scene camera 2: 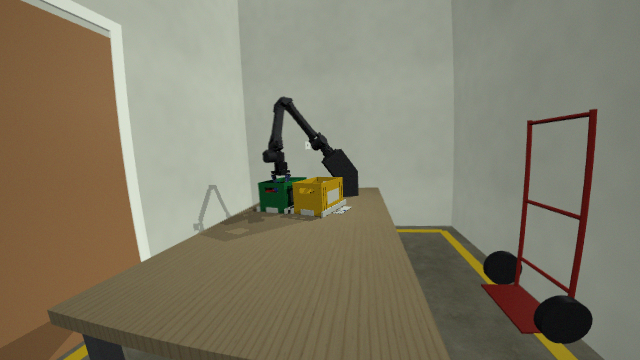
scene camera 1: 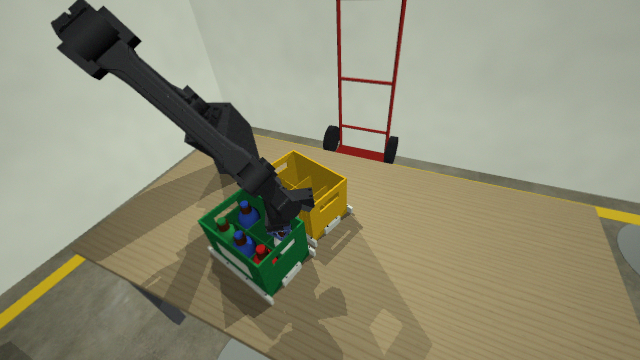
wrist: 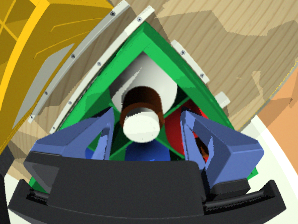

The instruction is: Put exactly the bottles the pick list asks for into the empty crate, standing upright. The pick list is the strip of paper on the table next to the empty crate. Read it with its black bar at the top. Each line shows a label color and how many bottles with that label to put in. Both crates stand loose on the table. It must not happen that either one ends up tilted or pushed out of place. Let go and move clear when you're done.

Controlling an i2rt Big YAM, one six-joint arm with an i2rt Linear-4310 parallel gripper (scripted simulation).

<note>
In view: the gripper (wrist: 147,112), a red-label bottle (wrist: 172,125), a white-labelled bottle (wrist: 143,88), a yellow crate (scene camera 1: 329,188) and a green crate (scene camera 1: 268,276).
The yellow crate also shows in scene camera 2 (scene camera 2: 321,196). The green crate is seen too in scene camera 2 (scene camera 2: 282,199) and in the wrist view (wrist: 145,38).
</note>
